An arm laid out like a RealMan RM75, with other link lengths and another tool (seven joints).
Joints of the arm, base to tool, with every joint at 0 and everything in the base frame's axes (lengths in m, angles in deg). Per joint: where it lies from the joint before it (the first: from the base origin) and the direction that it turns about. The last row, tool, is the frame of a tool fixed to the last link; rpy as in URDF.
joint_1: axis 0 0 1 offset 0 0 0.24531
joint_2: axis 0 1 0 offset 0 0 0
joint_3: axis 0 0 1 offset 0 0 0.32
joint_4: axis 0 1 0 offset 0 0 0
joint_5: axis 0 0 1 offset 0 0 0.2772
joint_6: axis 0 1 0 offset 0 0 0
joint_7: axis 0 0 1 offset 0 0 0.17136
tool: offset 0.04 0.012 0.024 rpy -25.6 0 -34.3
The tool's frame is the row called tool.
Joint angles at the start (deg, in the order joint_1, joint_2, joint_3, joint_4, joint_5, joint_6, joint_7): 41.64, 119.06, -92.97, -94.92, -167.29, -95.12, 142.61
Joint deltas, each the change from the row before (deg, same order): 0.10, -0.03, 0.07, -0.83, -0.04, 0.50, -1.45; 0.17, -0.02, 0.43, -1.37, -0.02, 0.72, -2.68; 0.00, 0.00, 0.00, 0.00, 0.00, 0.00, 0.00; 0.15, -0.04, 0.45, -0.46, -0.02, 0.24, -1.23; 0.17, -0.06, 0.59, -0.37, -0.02, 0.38, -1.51; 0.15, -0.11, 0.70, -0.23, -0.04, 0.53, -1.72; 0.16, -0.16, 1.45, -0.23, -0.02, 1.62, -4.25; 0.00, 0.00, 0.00, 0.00, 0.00, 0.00, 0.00; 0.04, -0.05, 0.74, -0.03, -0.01, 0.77, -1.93; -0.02, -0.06, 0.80, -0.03, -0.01, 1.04, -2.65
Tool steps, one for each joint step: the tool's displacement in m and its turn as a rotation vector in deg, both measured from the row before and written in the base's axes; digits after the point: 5 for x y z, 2 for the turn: -0.00529, 0.00246, 0.00253, -0.22, -0.18, 2.13; -0.00851, 0.00416, 0.00536, -0.36, -0.31, 3.48; 0.00000, 0.00000, 0.00000, 0.00, 0.00, 0.00; -0.00312, 0.00242, 0.00345, -0.04, -0.16, 1.33; -0.00292, 0.00331, 0.00407, -0.03, -0.23, 1.49; -0.00211, 0.00419, 0.00474, 0.02, -0.33, 1.55; -0.00351, 0.00979, 0.00915, -0.14, -0.92, 3.67; 0.00000, 0.00000, 0.00000, 0.00, 0.00, 0.00; -0.00103, 0.00452, 0.00432, 0.01, -0.41, 1.55; -0.00106, 0.00555, 0.00510, -0.10, -0.74, 2.12
